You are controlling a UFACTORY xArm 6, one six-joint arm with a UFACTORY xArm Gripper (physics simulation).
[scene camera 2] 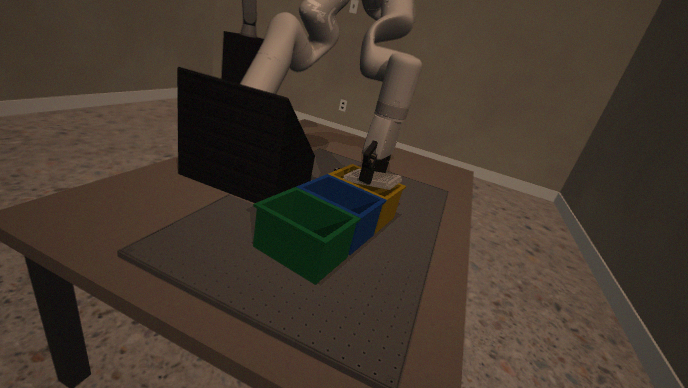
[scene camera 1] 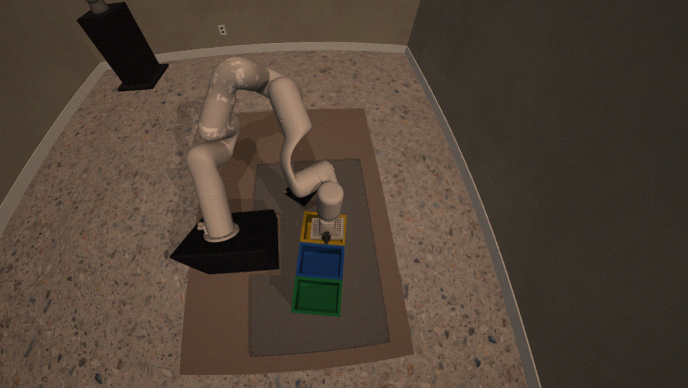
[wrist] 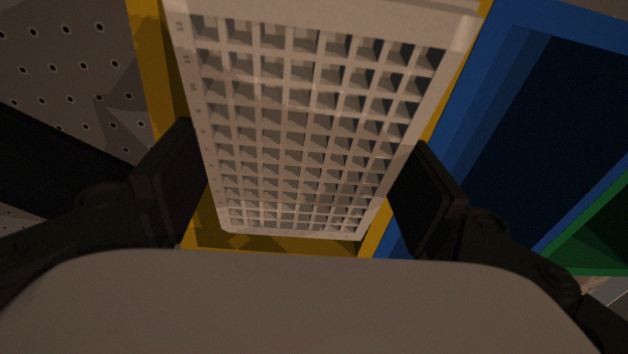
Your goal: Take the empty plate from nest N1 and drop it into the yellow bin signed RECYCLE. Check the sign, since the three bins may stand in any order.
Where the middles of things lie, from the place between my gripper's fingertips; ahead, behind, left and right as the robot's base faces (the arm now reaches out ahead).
My gripper is now right at the pale plate [wrist: 304, 122].
